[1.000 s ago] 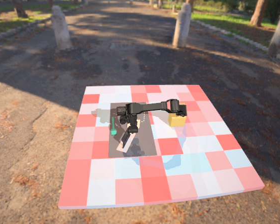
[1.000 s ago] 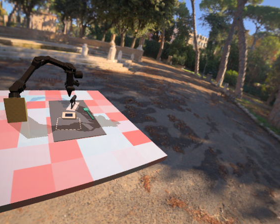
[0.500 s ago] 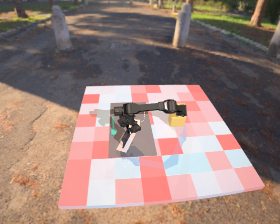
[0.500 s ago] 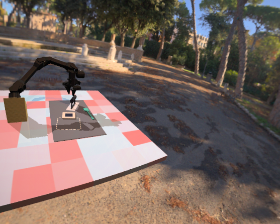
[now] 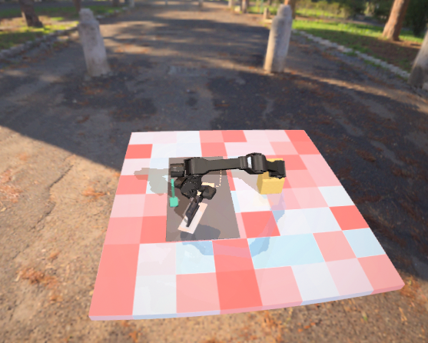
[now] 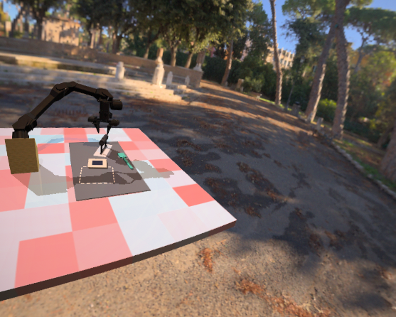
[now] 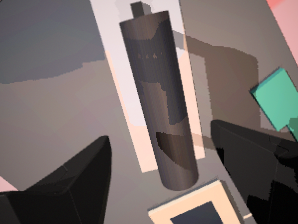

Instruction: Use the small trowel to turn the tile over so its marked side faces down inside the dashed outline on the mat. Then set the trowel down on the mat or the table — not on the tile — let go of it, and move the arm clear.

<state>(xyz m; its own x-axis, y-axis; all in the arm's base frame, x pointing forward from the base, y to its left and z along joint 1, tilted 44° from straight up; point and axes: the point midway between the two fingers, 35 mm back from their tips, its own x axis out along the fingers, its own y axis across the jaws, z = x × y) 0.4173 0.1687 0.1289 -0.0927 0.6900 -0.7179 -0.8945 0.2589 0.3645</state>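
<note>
Now: gripper tip 1 cm short of the small trowel, 2 cm to the right of it and 7 cm above it. From my gripper tip the other things lie so: grey mat: 2 cm behind, 18 cm to the right, 13 cm below; then green trowel-shaped tool: 12 cm ahead, 15 cm to the right, 11 cm below; then tan tile: 5 cm behind, 20 cm to the right, 11 cm below.
</note>
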